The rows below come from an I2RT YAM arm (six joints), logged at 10 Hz.
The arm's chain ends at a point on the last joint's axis. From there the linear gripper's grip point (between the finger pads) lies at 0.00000 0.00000 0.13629 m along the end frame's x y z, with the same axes.
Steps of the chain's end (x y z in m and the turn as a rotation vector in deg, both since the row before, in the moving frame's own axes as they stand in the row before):
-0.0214 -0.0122 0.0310 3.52 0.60 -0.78
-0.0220 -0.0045 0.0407 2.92 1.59 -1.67
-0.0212 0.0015 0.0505 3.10 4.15 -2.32
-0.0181 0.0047 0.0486 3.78 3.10 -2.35
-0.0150 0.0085 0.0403 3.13 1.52 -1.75
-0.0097 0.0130 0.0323 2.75 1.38 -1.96
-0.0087 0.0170 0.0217 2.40 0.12 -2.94
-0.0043 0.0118 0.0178 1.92 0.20 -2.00
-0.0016 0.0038 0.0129 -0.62 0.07 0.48
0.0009 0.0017 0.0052 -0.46 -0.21 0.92
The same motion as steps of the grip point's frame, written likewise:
-0.0200 -0.0206 0.0307 3.52 0.60 -0.78
-0.0183 -0.0115 0.0405 2.92 1.59 -1.67
-0.0115 -0.0061 0.0499 3.10 4.15 -2.32
-0.0109 -0.0044 0.0481 3.78 3.10 -2.35
-0.0115 0.0010 0.0400 3.13 1.52 -1.75
-0.0065 0.0064 0.0321 2.75 1.38 -1.96
-0.0086 0.0113 0.0216 2.40 0.12 -2.94
-0.0039 0.0072 0.0177 1.92 0.20 -2.00
-0.0014 0.0053 0.0129 -0.62 0.07 0.48
0.0004 0.0028 0.0052 -0.46 -0.21 0.92

